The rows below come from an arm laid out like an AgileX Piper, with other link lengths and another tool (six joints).
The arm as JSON. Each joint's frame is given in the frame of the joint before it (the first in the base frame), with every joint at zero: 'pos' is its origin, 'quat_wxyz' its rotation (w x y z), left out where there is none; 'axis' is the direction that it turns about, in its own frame. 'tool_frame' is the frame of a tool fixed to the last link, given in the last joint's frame.
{
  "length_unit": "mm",
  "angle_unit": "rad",
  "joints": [
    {
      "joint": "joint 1",
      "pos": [
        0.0,
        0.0,
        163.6
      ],
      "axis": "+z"
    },
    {
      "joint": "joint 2",
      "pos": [
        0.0,
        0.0,
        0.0
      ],
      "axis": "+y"
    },
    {
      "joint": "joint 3",
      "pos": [
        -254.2,
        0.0,
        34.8
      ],
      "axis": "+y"
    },
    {
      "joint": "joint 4",
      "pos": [
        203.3,
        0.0,
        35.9
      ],
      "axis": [
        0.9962,
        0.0,
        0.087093
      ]
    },
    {
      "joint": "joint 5",
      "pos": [
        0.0,
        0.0,
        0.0
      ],
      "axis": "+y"
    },
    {
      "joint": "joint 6",
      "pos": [
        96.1,
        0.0,
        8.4
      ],
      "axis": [
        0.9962,
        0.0,
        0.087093
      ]
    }
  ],
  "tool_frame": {
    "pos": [
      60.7,
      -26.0,
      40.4
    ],
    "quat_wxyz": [
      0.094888,
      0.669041,
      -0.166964,
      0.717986
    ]
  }
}
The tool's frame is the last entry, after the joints.
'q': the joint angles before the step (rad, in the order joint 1, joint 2, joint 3, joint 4, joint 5, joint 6). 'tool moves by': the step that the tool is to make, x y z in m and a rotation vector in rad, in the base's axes. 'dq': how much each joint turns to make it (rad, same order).
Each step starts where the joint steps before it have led.
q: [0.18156, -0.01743, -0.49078, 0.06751, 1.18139, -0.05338]
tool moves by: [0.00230, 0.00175, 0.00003, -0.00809, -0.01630, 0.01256]
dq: [0.00005, -0.00157, 0.01390, 0.00568, -0.02568, -0.01990]
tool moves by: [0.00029, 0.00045, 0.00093, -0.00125, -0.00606, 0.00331]
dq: [-0.00007, 0.00001, -0.00003, 0.00193, -0.00539, -0.00494]
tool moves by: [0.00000, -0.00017, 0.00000, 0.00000, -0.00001, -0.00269]
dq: [-0.00271, 0.00001, 0.00002, 0.00002, -0.00004, -0.00002]
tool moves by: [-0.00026, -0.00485, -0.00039, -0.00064, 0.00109, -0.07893]
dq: [-0.08131, 0.00001, 0.00133, 0.00192, -0.00001, -0.00248]
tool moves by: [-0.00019, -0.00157, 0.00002, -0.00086, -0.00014, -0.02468]
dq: [-0.02527, -0.00004, -0.00001, 0.00003, 0.00006, -0.00106]
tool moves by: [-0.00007, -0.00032, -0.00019, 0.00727, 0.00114, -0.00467]
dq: [0.00001, 0.00001, 0.00000, 0.00000, -0.00002, 0.00872]
